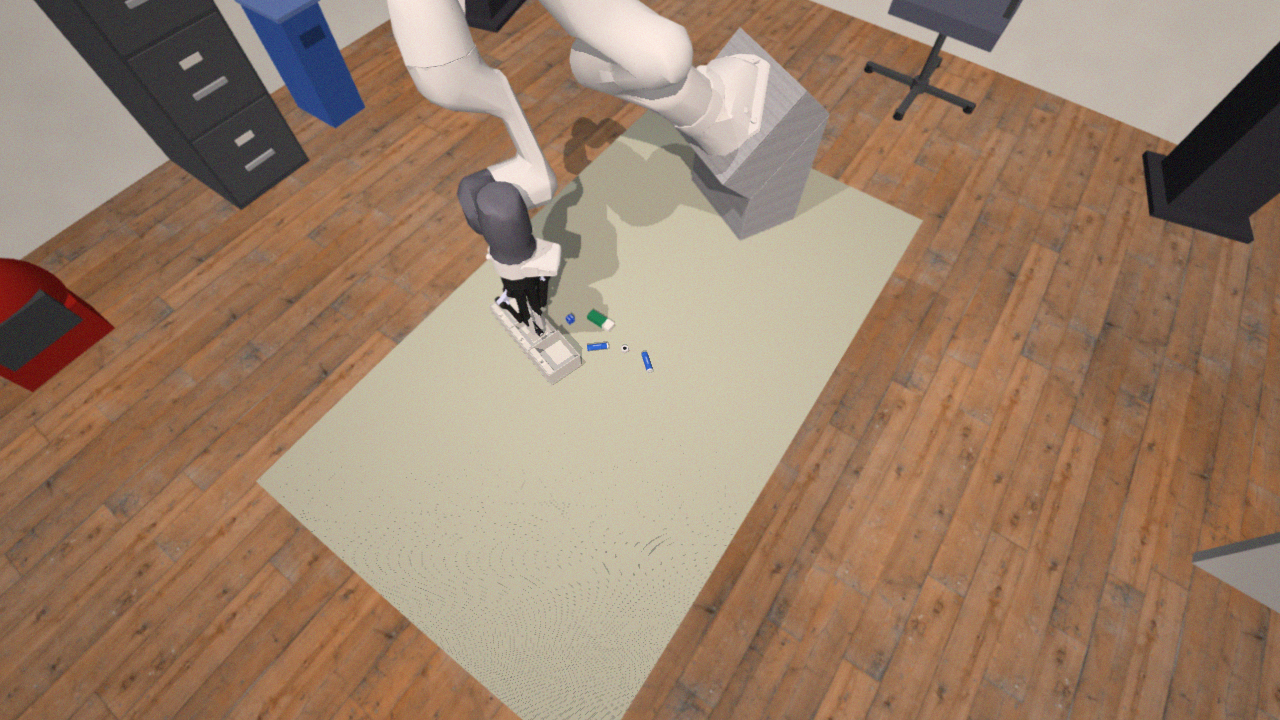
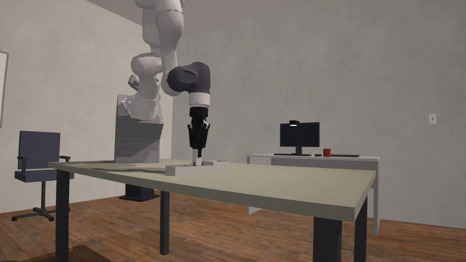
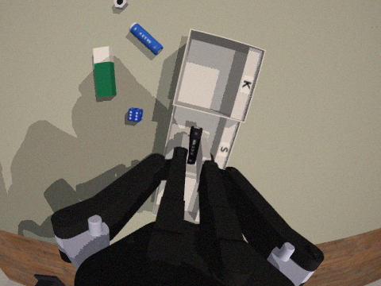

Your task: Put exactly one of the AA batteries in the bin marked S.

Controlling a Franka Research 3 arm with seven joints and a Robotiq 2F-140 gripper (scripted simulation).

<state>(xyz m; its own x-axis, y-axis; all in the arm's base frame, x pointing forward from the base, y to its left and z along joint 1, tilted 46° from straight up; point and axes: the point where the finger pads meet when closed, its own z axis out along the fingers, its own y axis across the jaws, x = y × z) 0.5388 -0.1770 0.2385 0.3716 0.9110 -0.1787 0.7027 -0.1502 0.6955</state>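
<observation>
The bin tray is 40 mm below my hand and 10 mm ahead of it. The rest, counted from my hand: black AA battery 30 mm below; white ring 210 mm to the left, 60 mm below, 40 mm behind; blue die 70 mm behind, 60 mm to the left, 60 mm below.
</observation>
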